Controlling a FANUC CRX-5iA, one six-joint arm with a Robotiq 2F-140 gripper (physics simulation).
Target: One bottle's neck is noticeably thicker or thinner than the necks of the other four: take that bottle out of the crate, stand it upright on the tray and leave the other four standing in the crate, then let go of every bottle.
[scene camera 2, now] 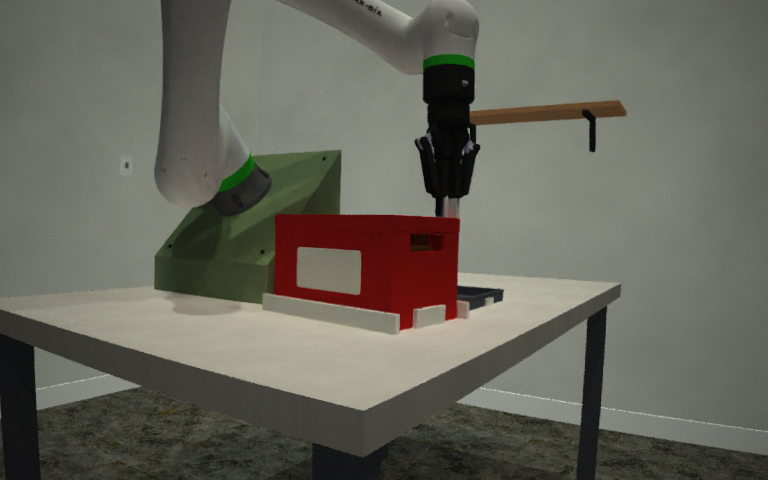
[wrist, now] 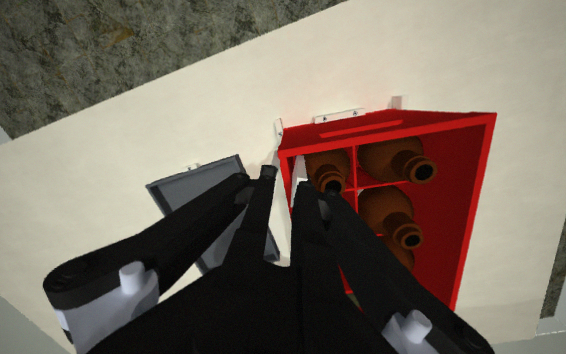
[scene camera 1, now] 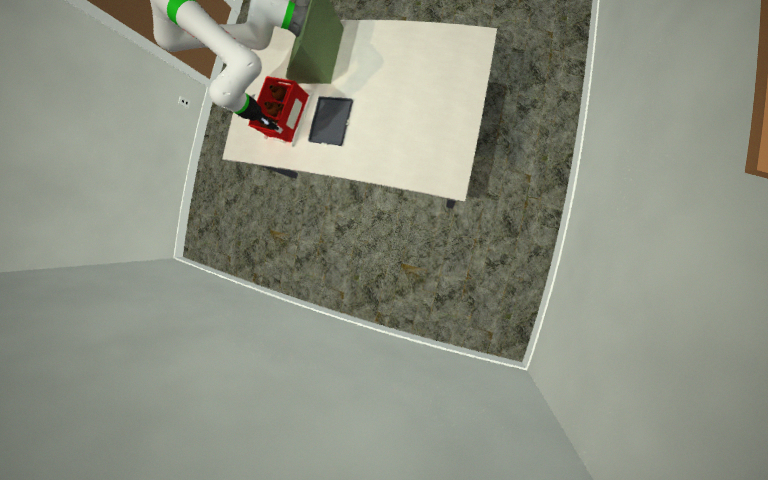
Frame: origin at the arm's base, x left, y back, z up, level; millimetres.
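Where they show: gripper, fingertip midpoint: (scene camera 1: pixel 279 129); arm's base, link origin: (scene camera 2: pixel 244 193) (scene camera 1: pixel 302 22).
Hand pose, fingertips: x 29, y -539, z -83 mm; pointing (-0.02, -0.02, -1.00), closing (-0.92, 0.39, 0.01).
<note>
Each offset is from my fingertips to the centre of the thing. Level surfaces: height alone.
A red crate @(dz -57, dx -85, dy +116 mm) (scene camera 1: pixel 301 97) (scene camera 2: pixel 424 283) (wrist: pixel 475 200) stands on the table. In the wrist view, brown bottles stand in it: one @(dz -59, dx -44, dy +29 mm) (wrist: pixel 327 164) in the corner beside the fingers, one @(dz -59, dx -134, dy +30 mm) (wrist: pixel 390 157) across the divider, one @(dz -59, dx -126, dy +115 mm) (wrist: pixel 385 206) below that, and part of another @(dz -59, dx -130, dy +208 mm) (wrist: pixel 404 256). A fifth is hidden; which neck differs is not clear. The dark grey tray @(dz -132, dx +180, dy +139 mm) (scene camera 1: pixel 331 120) (scene camera 2: pixel 480 292) (wrist: pixel 205 181) stands beside the crate and holds no bottle. My gripper (scene camera 1: pixel 276 127) (scene camera 2: pixel 447 208) (wrist: pixel 286 164) points down, shut on the crate's wall on the tray side, one finger inside, the other outside.
White stop strips (scene camera 2: pixel 331 313) (wrist: pixel 340 116) stand around the crate's foot. The green robot mount (scene camera 1: pixel 317 53) (scene camera 2: pixel 300 209) rises beside the crate on the table @(dz -145 mm) (scene camera 1: pixel 419 113) (scene camera 2: pixel 283 362). A wooden shelf (scene camera 2: pixel 546 113) hangs on the wall behind.
</note>
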